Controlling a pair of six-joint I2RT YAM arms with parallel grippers.
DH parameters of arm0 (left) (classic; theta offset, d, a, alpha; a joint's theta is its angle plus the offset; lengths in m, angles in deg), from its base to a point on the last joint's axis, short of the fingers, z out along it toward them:
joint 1: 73.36 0.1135 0.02 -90
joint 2: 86.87 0 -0.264 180
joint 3: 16.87 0 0.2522 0
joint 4: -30.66 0 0.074 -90
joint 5: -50.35 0 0 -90
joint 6: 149.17 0.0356 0 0
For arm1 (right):
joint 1: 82.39 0.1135 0.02 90
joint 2: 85.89 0 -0.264 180
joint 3: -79.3 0 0.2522 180
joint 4: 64.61 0 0.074 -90
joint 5: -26.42 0 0 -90
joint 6: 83.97 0.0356 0 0
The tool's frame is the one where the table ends.
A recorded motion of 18 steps. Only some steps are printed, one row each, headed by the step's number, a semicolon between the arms.
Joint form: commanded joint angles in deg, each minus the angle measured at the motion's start. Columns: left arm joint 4, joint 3, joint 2, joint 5, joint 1, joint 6; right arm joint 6, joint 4, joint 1, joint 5, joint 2, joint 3.
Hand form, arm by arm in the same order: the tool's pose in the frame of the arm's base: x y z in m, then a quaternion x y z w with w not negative. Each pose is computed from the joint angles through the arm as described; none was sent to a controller.
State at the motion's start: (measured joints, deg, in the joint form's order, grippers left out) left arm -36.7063 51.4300 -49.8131 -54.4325 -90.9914 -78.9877; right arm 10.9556 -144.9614 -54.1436 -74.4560 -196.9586 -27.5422
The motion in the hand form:
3: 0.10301 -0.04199 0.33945 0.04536 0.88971 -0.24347 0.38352; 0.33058 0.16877 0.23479 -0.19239 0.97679 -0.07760 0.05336
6: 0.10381 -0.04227 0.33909 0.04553 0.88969 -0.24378 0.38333; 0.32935 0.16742 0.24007 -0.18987 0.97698 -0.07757 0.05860
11: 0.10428 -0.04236 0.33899 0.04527 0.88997 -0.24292 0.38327; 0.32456 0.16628 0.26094 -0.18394 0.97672 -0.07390 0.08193
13: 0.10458 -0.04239 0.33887 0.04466 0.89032 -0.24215 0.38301; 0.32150 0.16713 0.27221 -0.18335 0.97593 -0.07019 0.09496
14: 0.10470 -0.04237 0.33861 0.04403 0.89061 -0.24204 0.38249; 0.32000 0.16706 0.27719 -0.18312 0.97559 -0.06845 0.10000
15: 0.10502 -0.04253 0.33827 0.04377 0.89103 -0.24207 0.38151; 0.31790 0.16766 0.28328 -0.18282 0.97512 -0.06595 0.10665
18: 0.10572 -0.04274 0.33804 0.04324 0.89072 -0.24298 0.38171; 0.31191 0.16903 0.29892 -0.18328 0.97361 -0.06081 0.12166
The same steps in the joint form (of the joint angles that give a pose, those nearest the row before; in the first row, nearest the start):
3: -1.50 0.48 0.14 0.57 -0.04 0.92; 0.52 -2.50 -0.22 0.58 0.40 0.01
6: -1.29 0.39 0.27 0.52 -0.04 0.92; 0.67 -2.86 -0.30 0.41 1.10 -0.21
11: -1.24 0.39 0.37 0.62 -0.04 0.94; 1.31 -4.10 -0.06 -0.02 3.40 -1.77
13: -1.23 0.39 0.44 0.72 -0.04 0.92; 1.56 -4.73 0.29 -0.11 4.50 -2.81
14: -1.24 0.34 0.46 0.72 -0.01 0.87; 1.63 -5.08 0.40 -0.11 5.00 -3.25
15: -1.23 0.30 0.53 0.72 -0.04 0.83; 1.82 -5.47 0.64 -0.11 5.60 -3.83
18: -0.98 0.21 0.62 0.64 -0.01 0.74; 2.23 -6.80 1.31 -0.20 7.01 -5.48

